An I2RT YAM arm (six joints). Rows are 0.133 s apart.
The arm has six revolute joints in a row. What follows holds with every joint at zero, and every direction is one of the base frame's.
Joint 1 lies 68 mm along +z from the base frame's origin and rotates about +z.
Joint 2 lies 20 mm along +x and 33.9 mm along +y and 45.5 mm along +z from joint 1 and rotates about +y.
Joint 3 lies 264 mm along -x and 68.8 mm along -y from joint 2 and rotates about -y.
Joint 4 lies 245 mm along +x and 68.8 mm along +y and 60 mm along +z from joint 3 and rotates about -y.
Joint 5 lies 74 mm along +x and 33.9 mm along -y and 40.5 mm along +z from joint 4 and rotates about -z.
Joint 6 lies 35.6 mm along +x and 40.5 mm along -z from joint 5 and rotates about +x.
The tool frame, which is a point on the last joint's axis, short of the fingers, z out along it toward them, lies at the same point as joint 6; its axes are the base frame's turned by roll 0, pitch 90 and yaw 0 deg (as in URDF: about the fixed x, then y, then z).
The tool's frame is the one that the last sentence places.
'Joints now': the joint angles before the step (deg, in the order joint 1, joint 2, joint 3, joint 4, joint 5, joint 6). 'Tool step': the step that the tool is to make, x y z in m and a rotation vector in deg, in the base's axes. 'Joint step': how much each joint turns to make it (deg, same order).
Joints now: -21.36 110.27 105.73 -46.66 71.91 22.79
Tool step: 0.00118 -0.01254 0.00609 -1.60 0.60 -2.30
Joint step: -1.49 1.57 3.05 0.07 1.83 -1.57
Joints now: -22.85 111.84 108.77 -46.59 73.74 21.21
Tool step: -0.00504 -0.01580 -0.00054 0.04 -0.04 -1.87
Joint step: -2.25 0.47 0.37 0.97 -0.28 -0.88
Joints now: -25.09 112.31 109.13 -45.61 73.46 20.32
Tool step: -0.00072 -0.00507 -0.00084 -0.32 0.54 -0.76
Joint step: -0.65 0.31 0.07 0.78 0.46 -0.93
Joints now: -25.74 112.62 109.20 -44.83 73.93 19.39
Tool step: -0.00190 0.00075 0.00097 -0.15 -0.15 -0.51
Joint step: -0.01 -0.13 0.21 -1.30 0.38 1.20
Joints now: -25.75 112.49 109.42 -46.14 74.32 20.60
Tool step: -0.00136 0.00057 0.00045 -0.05 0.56 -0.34
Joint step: 0.00 -0.08 0.11 -0.93 0.44 0.27
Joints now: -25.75 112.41 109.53 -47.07 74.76 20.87
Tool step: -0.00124 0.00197 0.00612 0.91 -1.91 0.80
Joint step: 0.13 -0.14 1.52 -2.20 -1.70 1.94
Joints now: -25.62 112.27 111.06 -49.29 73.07 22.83
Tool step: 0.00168 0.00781 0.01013 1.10 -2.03 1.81
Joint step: 1.01 0.03 2.70 -3.04 -1.94 1.83
